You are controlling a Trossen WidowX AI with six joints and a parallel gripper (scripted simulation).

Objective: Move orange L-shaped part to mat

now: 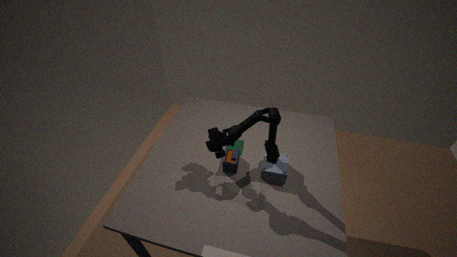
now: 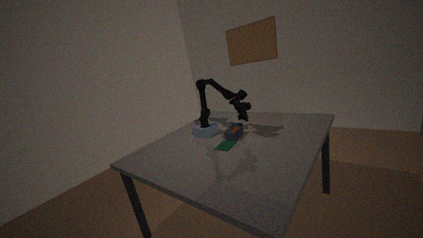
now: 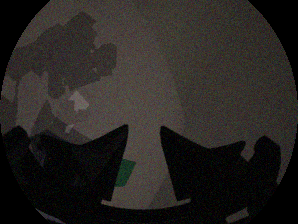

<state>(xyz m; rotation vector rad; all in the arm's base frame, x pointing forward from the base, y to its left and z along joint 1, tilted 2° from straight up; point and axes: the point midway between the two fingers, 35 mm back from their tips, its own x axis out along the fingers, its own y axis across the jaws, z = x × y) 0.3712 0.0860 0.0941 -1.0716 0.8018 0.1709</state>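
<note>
Now: gripper tip 140 mm past the orange L-shaped part and 100 mm above it. Also, from my gripper tip: green mat: 170 mm to the right, 160 mm below, 110 mm behind.
</note>
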